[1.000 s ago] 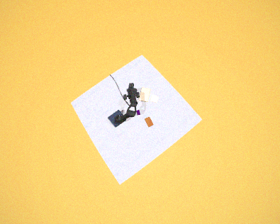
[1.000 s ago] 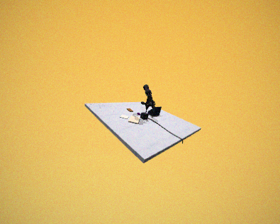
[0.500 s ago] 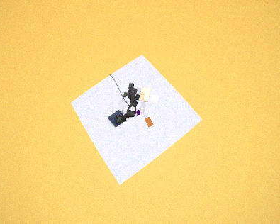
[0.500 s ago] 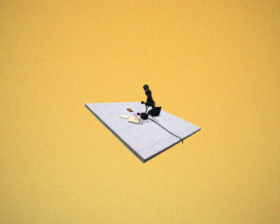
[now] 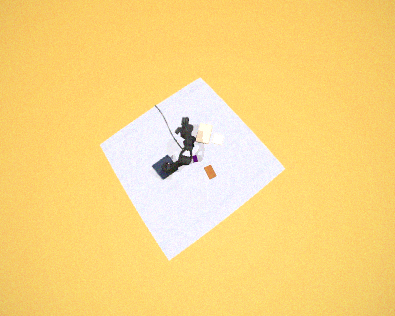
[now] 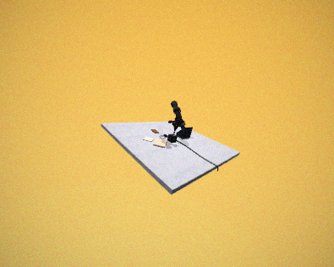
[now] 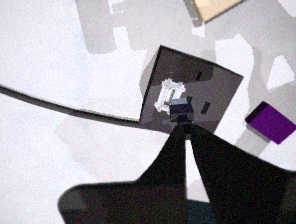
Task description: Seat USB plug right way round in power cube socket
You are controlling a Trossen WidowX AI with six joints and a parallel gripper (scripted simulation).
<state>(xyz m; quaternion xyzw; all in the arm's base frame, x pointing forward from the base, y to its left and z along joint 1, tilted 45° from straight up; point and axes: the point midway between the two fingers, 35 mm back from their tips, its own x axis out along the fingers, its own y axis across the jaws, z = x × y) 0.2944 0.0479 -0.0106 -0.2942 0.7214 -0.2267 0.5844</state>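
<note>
My gripper tip is now 20 mm above the USB plug. From my gripper tip the other things lie so: cream card: 180 mm ahead, 130 mm below, 30 mm to the right; orange block: 330 mm to the right, 130 mm below, 40 mm behind; purple block: 150 mm to the right, 130 mm below, 50 mm behind.
</note>
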